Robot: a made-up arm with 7 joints. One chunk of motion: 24 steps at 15 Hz.
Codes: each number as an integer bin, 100 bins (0 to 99) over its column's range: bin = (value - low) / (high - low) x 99, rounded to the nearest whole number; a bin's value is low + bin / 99 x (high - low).
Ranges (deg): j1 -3.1..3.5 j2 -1.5..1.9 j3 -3.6..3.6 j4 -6..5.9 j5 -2.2..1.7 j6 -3.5..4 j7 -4.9..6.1
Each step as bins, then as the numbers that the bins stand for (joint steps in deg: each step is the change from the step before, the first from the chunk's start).
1 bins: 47 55 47 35 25 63 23
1 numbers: 0.033 0.389 -0.182 -1.793 -1.215 1.273 -2.344
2 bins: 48 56 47 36 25 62 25
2 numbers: 0.100 0.423 -0.182 -1.673 -1.215 1.197 -2.122
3 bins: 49 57 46 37 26 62 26
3 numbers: 0.167 0.458 -0.255 -1.553 -1.176 1.197 -2.011
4 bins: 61 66 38 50 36 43 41
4 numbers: 0.967 0.767 -0.836 0.010 -0.782 -0.242 -0.344
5 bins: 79 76 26 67 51 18 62
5 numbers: 2.167 1.110 -1.709 2.054 -0.191 -2.136 1.989
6 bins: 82 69 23 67 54 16 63
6 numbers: 2.367 0.870 -1.927 2.054 -0.073 -2.288 2.100
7 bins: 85 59 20 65 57 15 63
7 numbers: 2.567 0.526 -2.145 1.813 0.045 -2.364 2.100
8 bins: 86 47 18 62 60 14 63
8 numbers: 2.633 0.114 -2.291 1.453 0.164 -2.439 2.100
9 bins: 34 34 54 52 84 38 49
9 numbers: -0.833 -0.332 0.327 0.251 1.109 -0.621 0.544
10 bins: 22 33 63 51 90 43 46
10 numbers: -1.633 -0.367 0.982 0.130 1.345 -0.242 0.211
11 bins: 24 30 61 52 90 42 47
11 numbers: -1.500 -0.470 0.836 0.251 1.345 -0.318 0.322
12 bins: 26 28 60 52 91 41 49
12 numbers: -1.367 -0.538 0.764 0.251 1.385 -0.394 0.544
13 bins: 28 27 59 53 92 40 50
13 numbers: -1.233 -0.573 0.691 0.371 1.424 -0.470 0.656
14 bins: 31 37 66 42 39 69 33
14 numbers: -1.033 -0.229 1.200 -0.952 -0.664 1.727 -1.233
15 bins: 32 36 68 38 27 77 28
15 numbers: -0.967 -0.264 1.345 -1.432 -1.136 2.333 -1.789
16 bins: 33 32 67 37 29 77 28
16 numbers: -0.900 -0.401 1.273 -1.553 -1.058 2.333 -1.789
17 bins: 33 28 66 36 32 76 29
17 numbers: -0.900 -0.538 1.200 -1.673 -0.939 2.258 -1.678
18 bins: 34 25 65 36 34 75 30
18 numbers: -0.833 -0.641 1.127 -1.673 -0.861 2.182 -1.567
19 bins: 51 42 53 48 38 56 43
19 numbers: 0.300 -0.058 0.255 -0.230 -0.703 0.742 -0.122
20 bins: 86 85 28 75 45 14 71
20 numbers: 2.633 1.419 -1.564 3.015 -0.427 -2.439 2.989
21 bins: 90 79 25 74 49 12 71
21 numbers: 2.900 1.213 -1.782 2.895 -0.270 -2.591 2.989
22 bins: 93 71 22 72 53 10 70
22 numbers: 3.100 0.938 -2.000 2.655 -0.112 -2.742 2.878
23 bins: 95 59 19 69 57 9 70
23 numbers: 3.233 0.526 -2.218 2.294 0.045 -2.818 2.878
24 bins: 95 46 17 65 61 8 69
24 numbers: 3.233 0.080 -2.364 1.813 0.203 -2.894 2.767
